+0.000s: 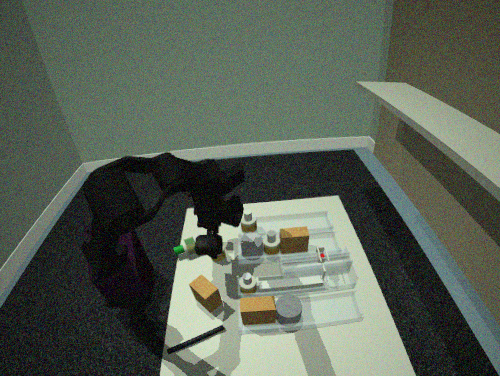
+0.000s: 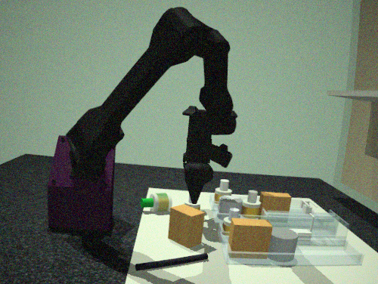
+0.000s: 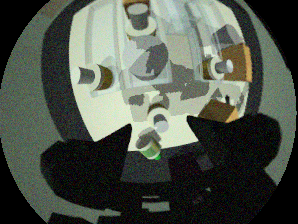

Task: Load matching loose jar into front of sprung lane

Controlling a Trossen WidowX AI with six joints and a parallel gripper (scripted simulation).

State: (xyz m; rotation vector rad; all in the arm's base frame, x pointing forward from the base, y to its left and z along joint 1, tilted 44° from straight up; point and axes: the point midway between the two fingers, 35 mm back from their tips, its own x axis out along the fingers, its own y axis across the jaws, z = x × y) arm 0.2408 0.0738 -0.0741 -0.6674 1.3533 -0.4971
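My gripper tip is now 10 mm past the orange box, 140 mm to the left of it and 20 mm above it. The rest, counted from my gripper tip: red mark 270 mm ahead, 70 mm to the right, 20 mm above; black rod 30 mm behind, 250 mm to the right, 50 mm below.
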